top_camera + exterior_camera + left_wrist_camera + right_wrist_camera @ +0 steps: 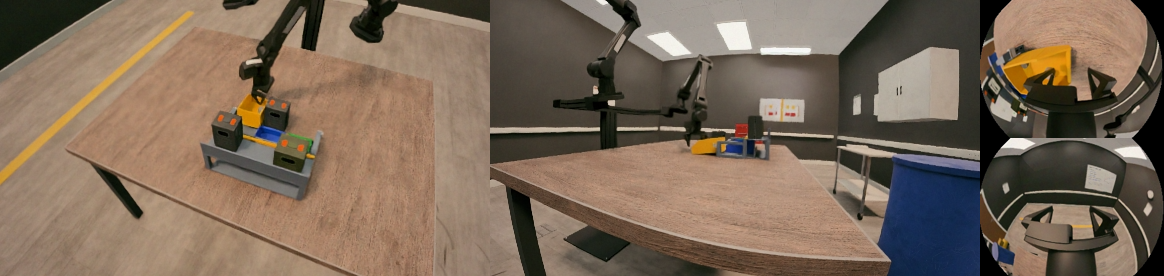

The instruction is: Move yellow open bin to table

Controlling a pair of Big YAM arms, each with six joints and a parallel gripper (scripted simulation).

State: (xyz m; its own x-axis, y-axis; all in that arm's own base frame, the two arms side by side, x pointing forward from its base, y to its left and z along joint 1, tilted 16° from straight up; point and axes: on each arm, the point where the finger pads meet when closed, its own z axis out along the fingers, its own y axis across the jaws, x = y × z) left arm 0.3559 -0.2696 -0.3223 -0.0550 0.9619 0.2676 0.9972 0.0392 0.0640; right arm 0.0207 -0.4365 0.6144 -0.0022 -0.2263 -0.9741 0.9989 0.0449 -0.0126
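My left gripper is now 90 mm short of the yellow open bin and 10 mm below it. The rest, counted from my left hand: grey shelf: 270 mm ahead, 130 mm to the left, 30 mm above; then dark lidded bin: 110 mm to the left, 100 mm ahead, 30 mm above.
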